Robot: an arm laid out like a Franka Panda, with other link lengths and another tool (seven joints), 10 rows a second.
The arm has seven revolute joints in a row. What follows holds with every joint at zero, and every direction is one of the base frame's.
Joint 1 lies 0.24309 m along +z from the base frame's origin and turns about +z.
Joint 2 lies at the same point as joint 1 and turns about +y.
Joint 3 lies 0.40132 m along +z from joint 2 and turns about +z.
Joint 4 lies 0.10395 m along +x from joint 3 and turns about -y.
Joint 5 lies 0.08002 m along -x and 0.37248 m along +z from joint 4 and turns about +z.
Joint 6 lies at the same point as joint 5 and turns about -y.
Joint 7 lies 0.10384 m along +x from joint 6 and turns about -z.
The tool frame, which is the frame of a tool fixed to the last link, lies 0.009 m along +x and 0.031 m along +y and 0.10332 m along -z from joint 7; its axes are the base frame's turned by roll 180, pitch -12.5 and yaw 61.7 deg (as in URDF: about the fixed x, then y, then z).
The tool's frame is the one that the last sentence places.
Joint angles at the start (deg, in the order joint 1, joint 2, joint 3, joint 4, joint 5, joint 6, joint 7):
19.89 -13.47 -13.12 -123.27 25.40 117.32 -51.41
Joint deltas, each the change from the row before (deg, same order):
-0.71 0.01 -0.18 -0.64 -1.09 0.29 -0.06
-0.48 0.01 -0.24 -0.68 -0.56 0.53 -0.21
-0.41 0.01 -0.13 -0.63 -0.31 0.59 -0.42
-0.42 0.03 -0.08 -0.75 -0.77 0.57 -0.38
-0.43 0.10 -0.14 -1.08 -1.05 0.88 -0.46
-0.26 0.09 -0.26 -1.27 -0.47 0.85 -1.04
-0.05 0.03 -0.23 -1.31 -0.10 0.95 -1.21
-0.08 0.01 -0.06 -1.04 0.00 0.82 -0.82
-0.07 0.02 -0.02 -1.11 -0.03 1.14 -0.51
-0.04 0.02 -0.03 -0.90 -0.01 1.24 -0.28
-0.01 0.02 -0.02 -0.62 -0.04 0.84 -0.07
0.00 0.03 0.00 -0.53 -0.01 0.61 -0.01
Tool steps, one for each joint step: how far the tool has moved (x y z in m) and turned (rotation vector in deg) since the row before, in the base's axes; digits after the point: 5 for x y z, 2 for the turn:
0.00019 -0.00845 -0.00593 -1.07 0.23 -0.54
0.00011 -0.00694 -0.00552 -0.59 0.07 -0.51
-0.00012 -0.00527 -0.00481 -0.40 -0.09 -0.26
-0.00065 -0.00506 -0.00629 -0.84 0.03 -0.05
-0.00093 -0.00591 -0.00933 -1.16 0.10 -0.02
-0.00198 -0.00528 -0.01051 -0.66 0.16 0.39
-0.00267 -0.00320 -0.00989 -0.34 0.03 0.61
-0.00224 -0.00175 -0.00748 -0.22 0.00 0.38
-0.00197 -0.00147 -0.00759 -0.27 -0.11 0.04
-0.00112 -0.00138 -0.00568 -0.24 -0.32 -0.20
-0.00080 -0.00077 -0.00397 -0.19 -0.16 -0.21
-0.00085 -0.00032 -0.00361 -0.13 -0.01 -0.17

